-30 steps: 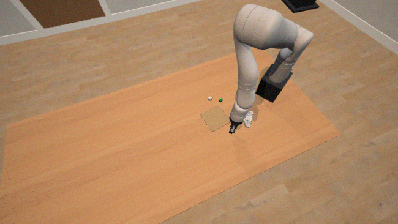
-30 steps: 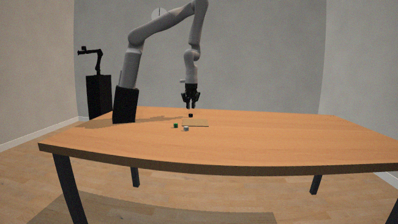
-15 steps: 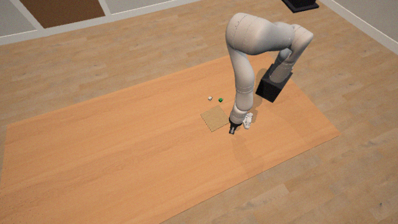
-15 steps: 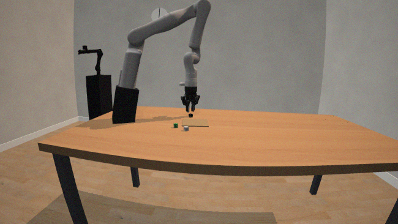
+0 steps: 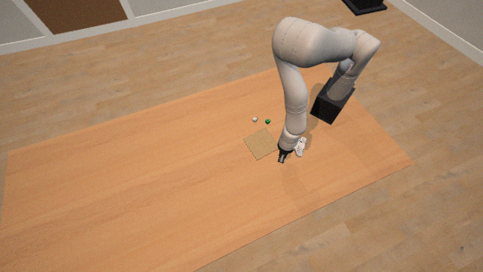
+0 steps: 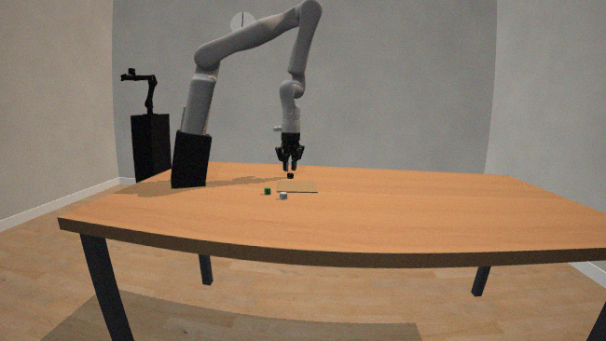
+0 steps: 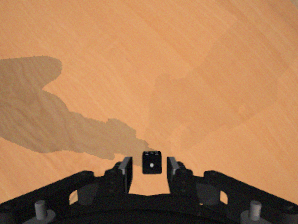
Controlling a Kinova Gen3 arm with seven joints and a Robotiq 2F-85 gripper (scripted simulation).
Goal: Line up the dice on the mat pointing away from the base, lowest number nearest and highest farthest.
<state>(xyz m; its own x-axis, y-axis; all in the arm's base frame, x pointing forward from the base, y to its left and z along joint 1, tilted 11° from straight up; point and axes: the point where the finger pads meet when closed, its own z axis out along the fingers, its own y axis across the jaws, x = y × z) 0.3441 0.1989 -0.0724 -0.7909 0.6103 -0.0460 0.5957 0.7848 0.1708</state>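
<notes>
Right now the black die is 40 mm below my hand. The rest, counted from my hand: white die: 50 mm ahead, 260 mm to the right, 40 mm below; tan mat: 60 mm ahead, 120 mm to the right, 50 mm below; green die: 10 mm behind, 230 mm to the right, 40 mm below.
</notes>
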